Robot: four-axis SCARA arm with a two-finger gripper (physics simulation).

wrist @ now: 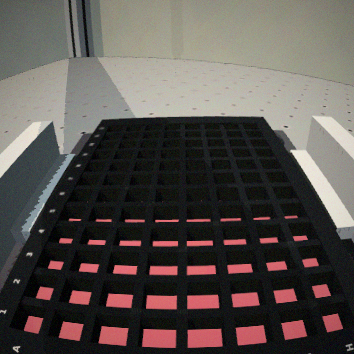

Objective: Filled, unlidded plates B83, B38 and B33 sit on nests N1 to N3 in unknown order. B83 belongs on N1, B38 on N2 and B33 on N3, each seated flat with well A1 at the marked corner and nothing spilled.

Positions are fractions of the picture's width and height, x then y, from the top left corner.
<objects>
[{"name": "my gripper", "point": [0.51, 0.39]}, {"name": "black well plate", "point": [0.50, 0.64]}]
</objects>
